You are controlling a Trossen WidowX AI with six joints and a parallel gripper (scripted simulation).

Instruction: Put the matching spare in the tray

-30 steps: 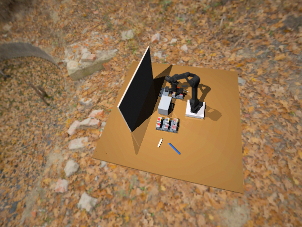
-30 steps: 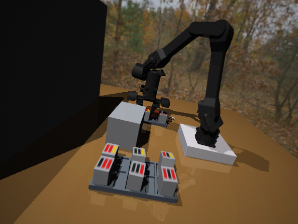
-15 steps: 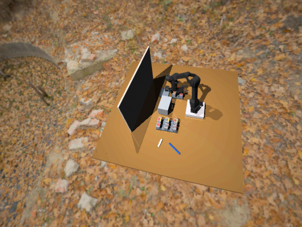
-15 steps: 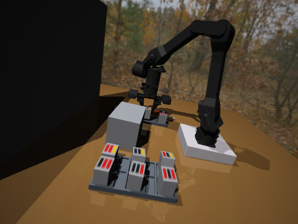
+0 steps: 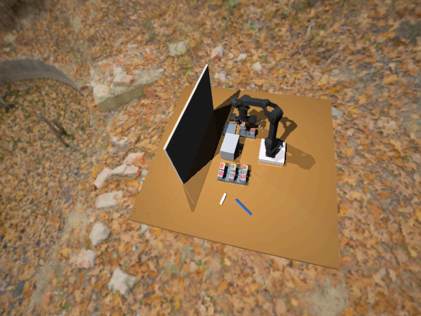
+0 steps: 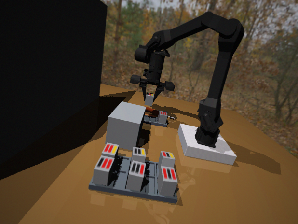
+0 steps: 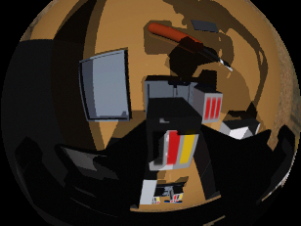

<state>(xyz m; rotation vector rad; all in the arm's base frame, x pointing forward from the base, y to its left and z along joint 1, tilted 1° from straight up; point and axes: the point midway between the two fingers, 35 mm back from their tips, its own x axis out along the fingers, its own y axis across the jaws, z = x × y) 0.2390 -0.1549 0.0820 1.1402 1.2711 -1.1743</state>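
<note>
Now: the grey tray 110 mm ahead of my gripper tip, 20 mm to the right of it and 90 mm below it. The rest, counted from my gripper tip: tall black panel (300 mm ahead, 170 mm to the left, 130 mm above); blue pen (130 mm behind, 570 mm to the left, 90 mm below); grey spare (20 mm above).
</note>
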